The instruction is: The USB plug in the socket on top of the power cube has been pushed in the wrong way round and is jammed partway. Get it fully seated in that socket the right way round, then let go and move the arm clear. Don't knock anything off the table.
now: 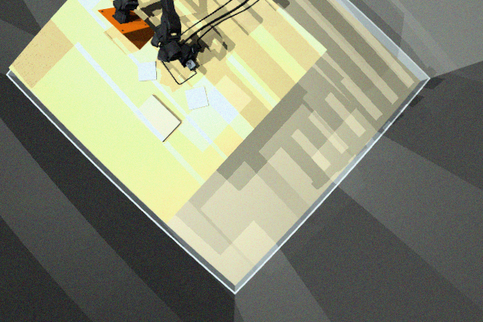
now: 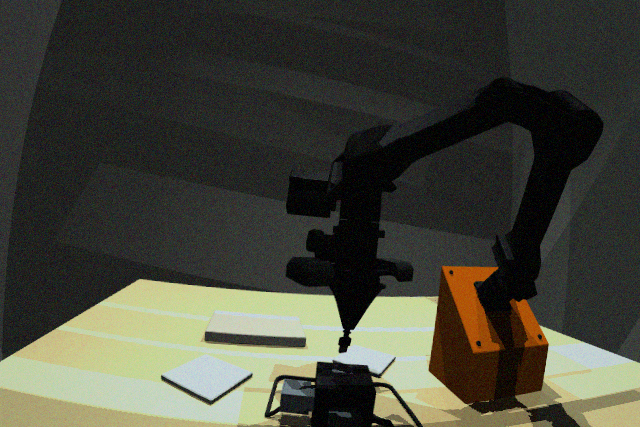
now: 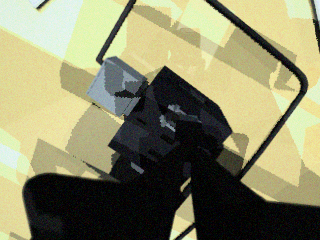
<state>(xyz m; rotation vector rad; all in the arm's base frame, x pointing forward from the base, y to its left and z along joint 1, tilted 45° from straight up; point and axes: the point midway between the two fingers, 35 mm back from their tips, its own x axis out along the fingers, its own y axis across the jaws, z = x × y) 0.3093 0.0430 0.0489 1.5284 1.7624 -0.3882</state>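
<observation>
My gripper tip is 2 cm above the dark USB plug. From my gripper tip the other things lie so: plate: 20 cm ahead, 9 cm to the right, 13 cm below.
</observation>
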